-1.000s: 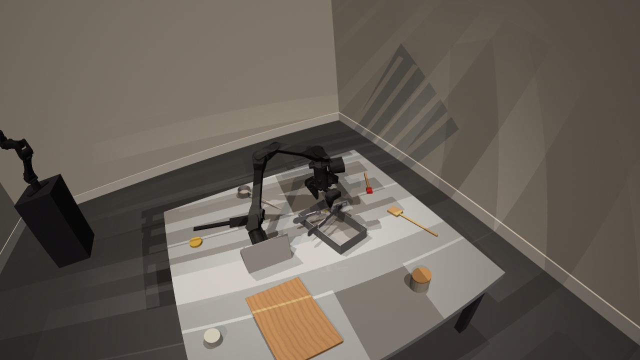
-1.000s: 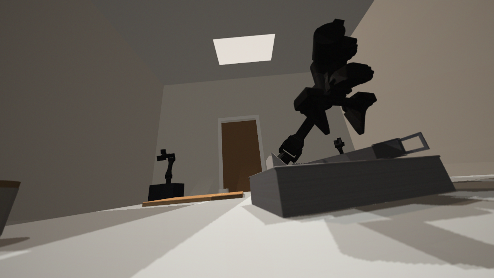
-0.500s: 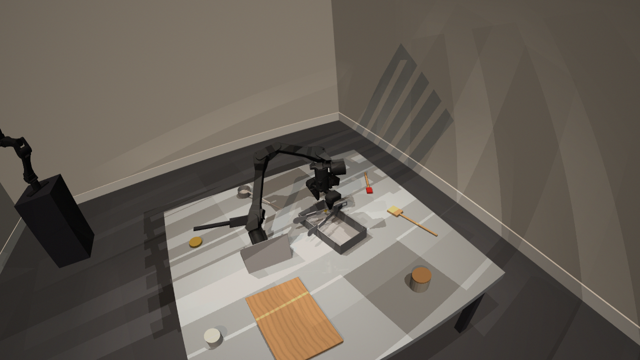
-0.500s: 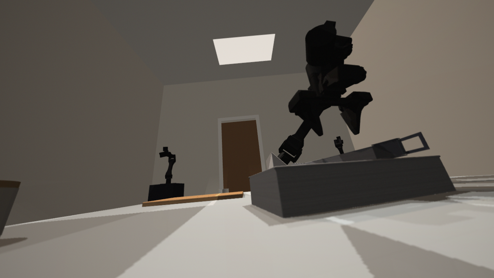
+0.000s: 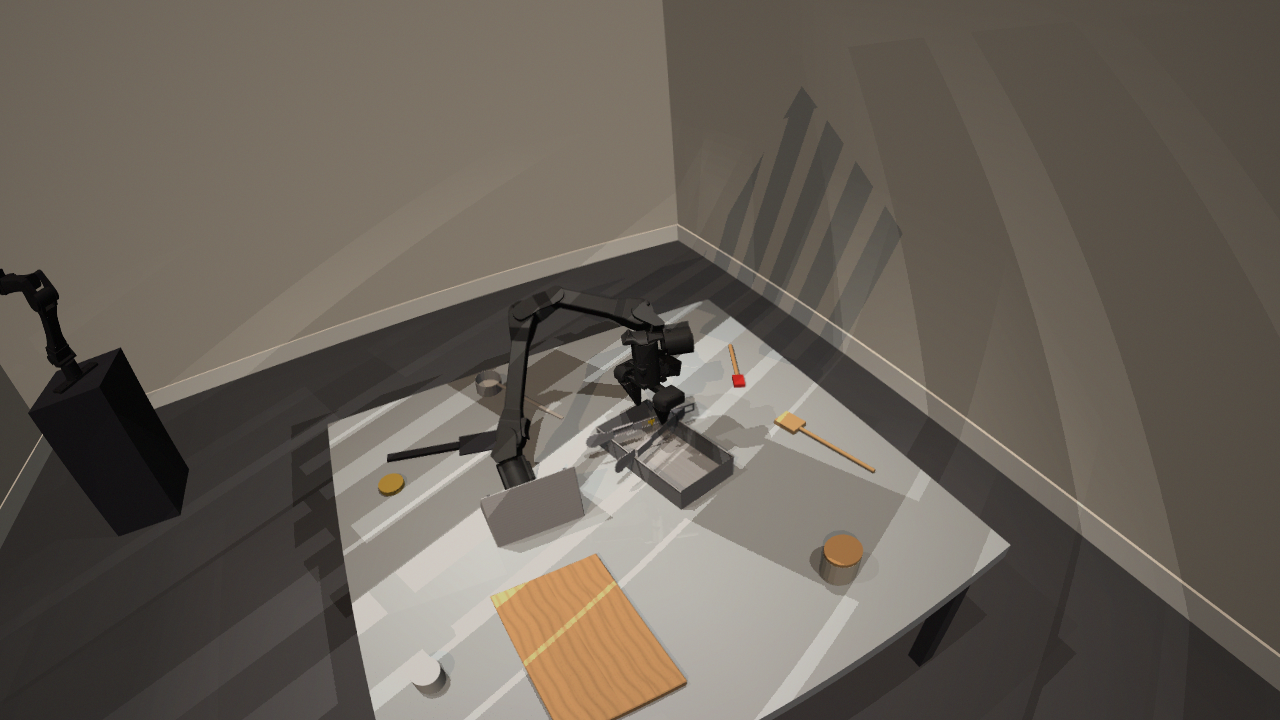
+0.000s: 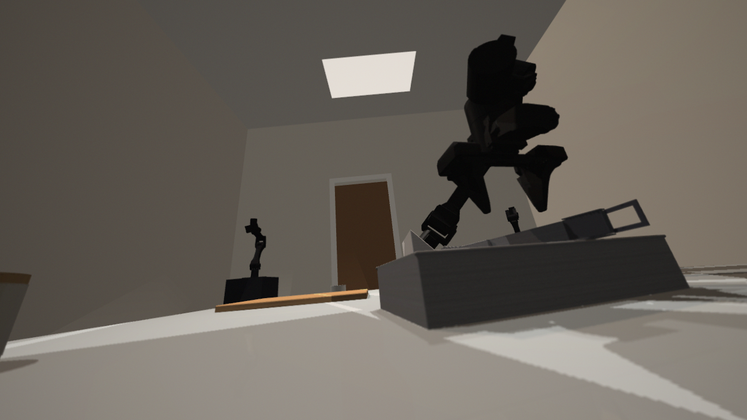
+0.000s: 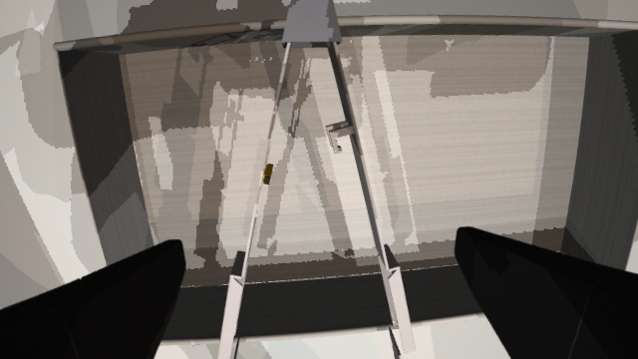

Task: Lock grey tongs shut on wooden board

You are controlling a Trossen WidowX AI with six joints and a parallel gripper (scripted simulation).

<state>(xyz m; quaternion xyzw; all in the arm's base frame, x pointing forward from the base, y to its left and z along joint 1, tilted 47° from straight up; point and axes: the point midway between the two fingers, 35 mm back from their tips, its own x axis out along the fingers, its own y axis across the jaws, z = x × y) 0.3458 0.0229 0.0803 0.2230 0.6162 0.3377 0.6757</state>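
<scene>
My gripper tip is now 8 cm above the roasting tin and 4 cm to the left of it. From my gripper tip the other things lie so: wood-lidded canister 53 cm to the right, 14 cm ahead, 8 cm below; then red-headed brush 35 cm ahead, 17 cm to the left, 11 cm below; then black blade 45 cm behind, 27 cm to the left, 11 cm below.
</scene>
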